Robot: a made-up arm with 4 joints.
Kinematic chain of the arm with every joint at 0, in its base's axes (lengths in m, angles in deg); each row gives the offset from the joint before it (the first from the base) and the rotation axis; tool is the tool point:
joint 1: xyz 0 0 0.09 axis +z
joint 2: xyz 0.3 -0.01 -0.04 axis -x
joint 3: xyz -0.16 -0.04 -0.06 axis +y
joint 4: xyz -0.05 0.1 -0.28 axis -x
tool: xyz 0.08 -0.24 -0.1
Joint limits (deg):
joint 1: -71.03..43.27
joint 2: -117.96..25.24
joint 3: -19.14..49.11
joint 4: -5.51..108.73
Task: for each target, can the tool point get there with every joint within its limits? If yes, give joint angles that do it. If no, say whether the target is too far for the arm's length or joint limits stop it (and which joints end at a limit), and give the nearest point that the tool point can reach.
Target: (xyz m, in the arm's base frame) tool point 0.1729 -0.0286 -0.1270
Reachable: yes | joints -42.13 -68.41 12.81 66.93
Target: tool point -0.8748 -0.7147 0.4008
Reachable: no: too far | nearest point -0.2134 -0.3383 -0.1251 | short by 0.925 m
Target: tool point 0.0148 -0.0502 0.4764
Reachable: no: joint limits stop it (at a limit: joint 1, joint 2, joint 3, joint 4) | nearest point 0.0989 -0.1183 0.1325 | short by 0.361 m
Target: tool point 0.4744 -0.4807 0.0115
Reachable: no: joint limits stop it (at a limit: joint 2, joint 3) | nearest point 0.2919 -0.2958 -0.1481 | short by 0.305 m
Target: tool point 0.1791 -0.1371 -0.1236
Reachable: yes | joints 24.05 8.76 25.03 55.00
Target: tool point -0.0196 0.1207 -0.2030
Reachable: yes | joints 34.21 -65.11 39.13 45.99
